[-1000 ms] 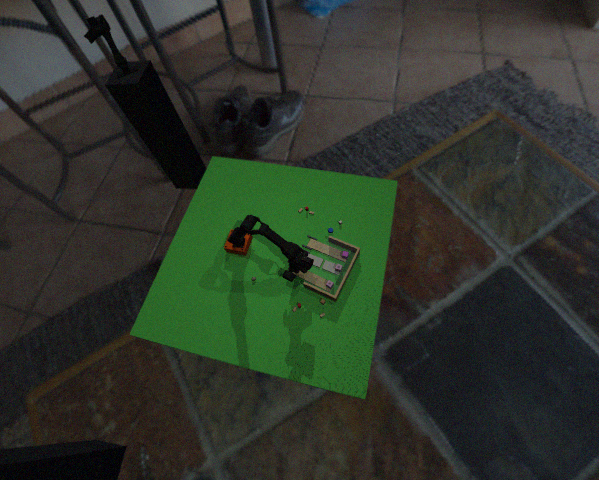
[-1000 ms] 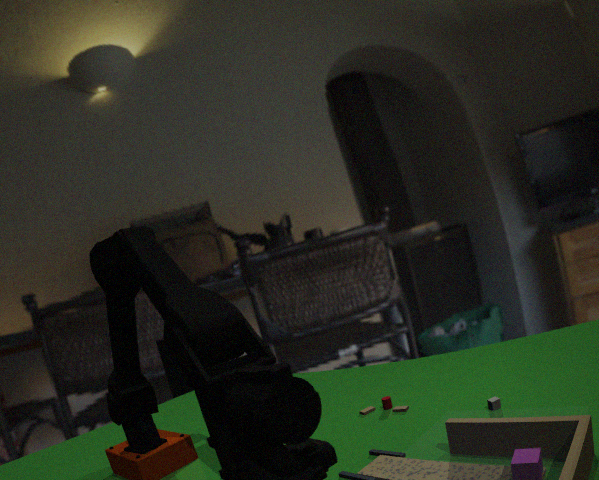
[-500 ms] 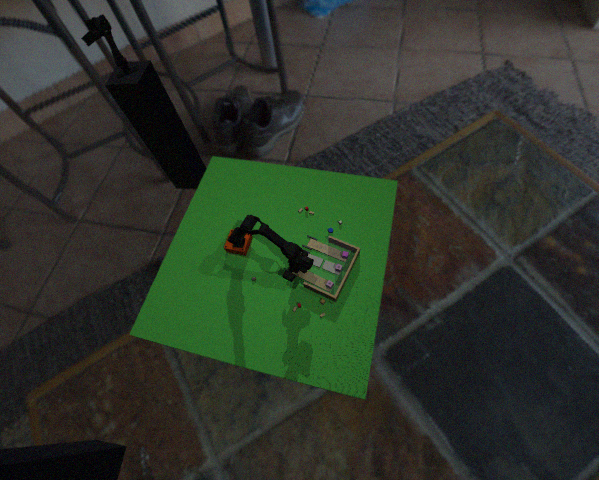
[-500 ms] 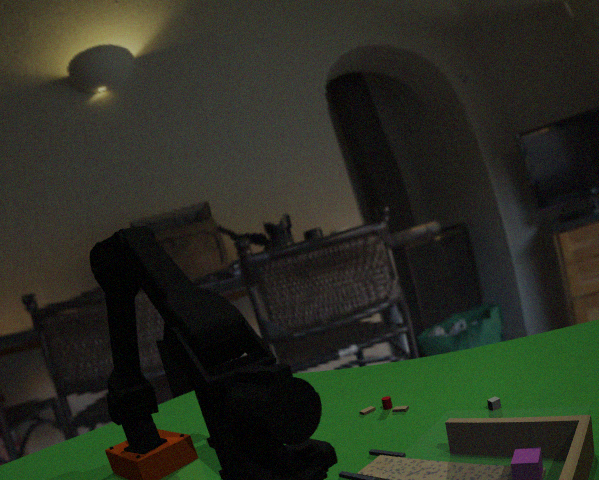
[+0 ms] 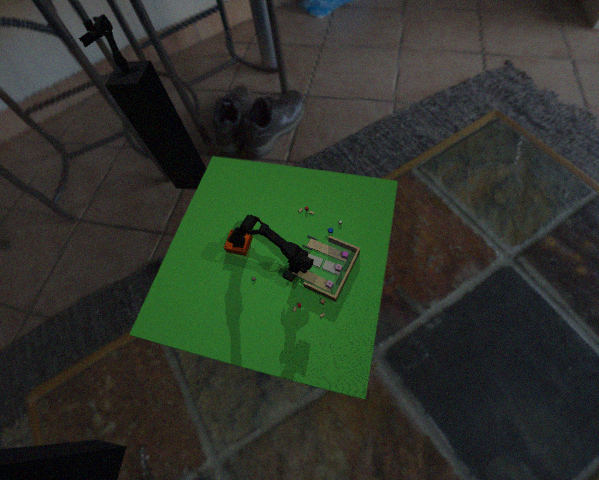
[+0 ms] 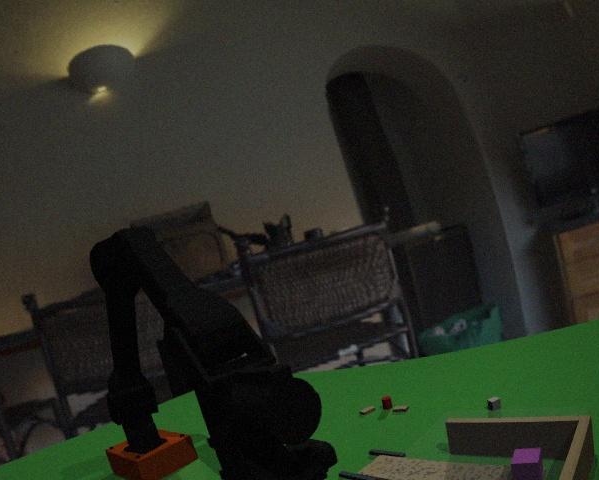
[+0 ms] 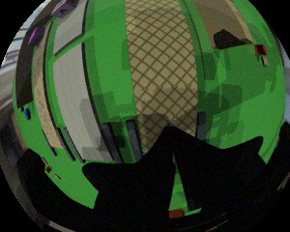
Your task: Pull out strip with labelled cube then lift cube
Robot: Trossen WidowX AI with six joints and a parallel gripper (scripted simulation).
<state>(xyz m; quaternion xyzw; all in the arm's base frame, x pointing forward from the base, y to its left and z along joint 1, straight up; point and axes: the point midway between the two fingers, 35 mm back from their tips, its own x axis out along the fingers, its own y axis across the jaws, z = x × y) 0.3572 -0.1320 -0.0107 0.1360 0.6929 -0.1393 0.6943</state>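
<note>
My gripper tip is 90 mm short of the tan cross-hatched strip and 40 mm to the left of it.
</note>
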